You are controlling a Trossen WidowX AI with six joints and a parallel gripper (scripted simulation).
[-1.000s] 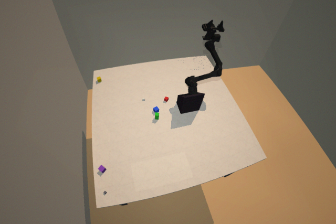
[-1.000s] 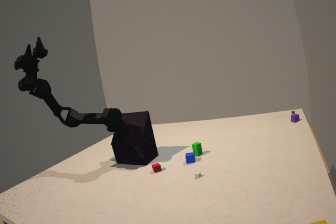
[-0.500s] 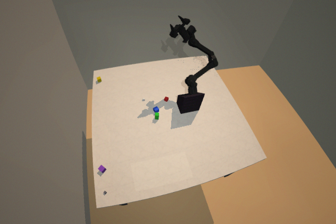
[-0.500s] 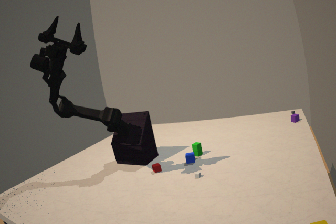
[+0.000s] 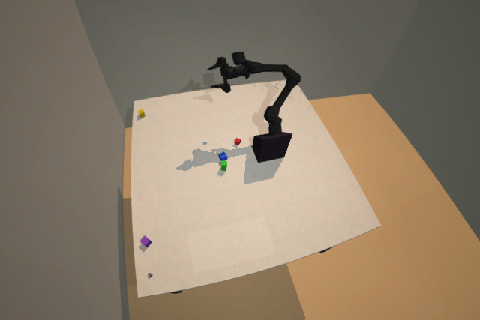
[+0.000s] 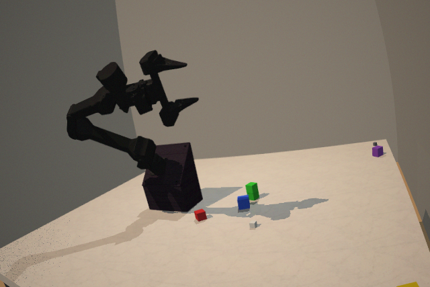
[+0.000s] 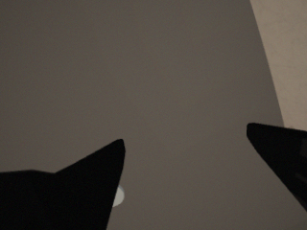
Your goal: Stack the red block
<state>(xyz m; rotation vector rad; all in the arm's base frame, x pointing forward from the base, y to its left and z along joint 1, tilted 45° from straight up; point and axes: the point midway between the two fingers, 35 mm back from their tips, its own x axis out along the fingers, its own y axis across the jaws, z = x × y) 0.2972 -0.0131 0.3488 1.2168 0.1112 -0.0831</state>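
My gripper tip is now 13 cm past the red block, 14 cm to the right of it and 40 cm above it. Round my gripper tip: purple block: 49 cm ahead, 59 cm to the left, 40 cm below; then yellow block: 43 cm ahead, 28 cm to the right, 40 cm below; then blue block: 1 cm behind, 22 cm to the left, 40 cm below.
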